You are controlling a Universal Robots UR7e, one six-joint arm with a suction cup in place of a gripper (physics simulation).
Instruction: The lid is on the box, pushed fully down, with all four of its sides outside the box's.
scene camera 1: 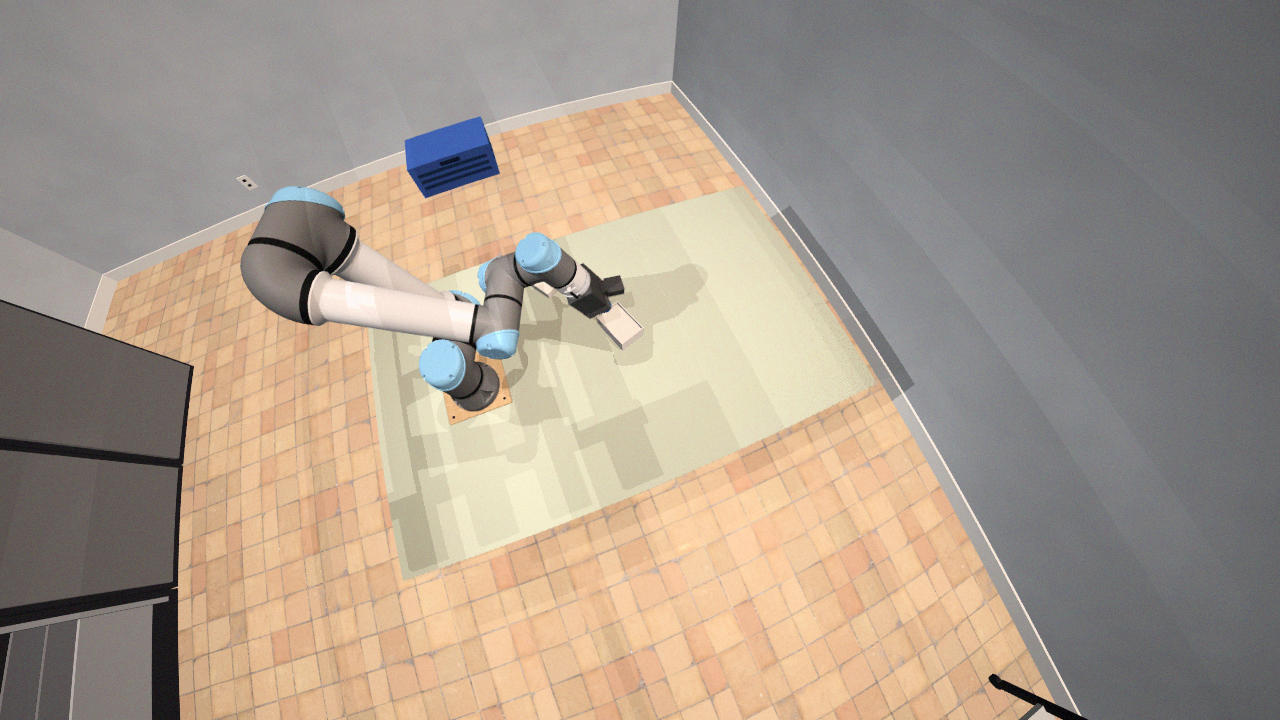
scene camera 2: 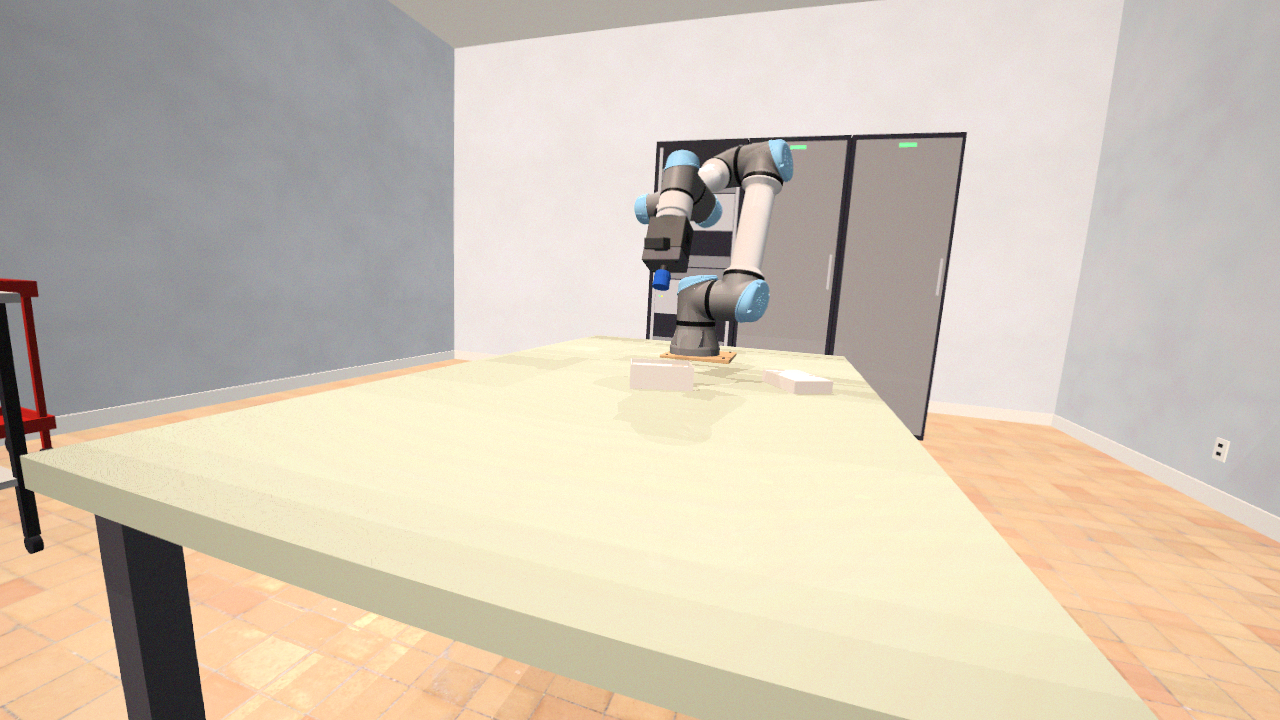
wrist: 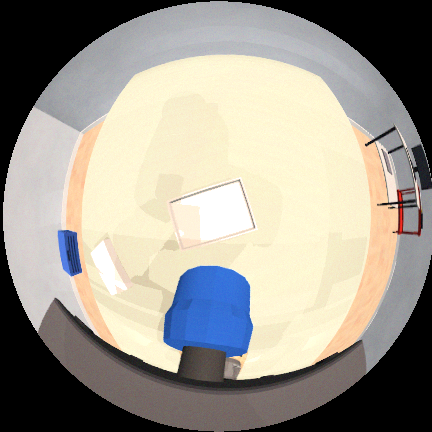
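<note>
You can see the suction cup (wrist: 210, 308), and there's a pale lid (scene camera 2: 795, 381), which the wrist view shows too (wrist: 104, 256). There's also a white box (scene camera 2: 656, 374); that box appears in scene camera 1 (scene camera 1: 618, 323) as well as in the wrist view (wrist: 220, 211).
</note>
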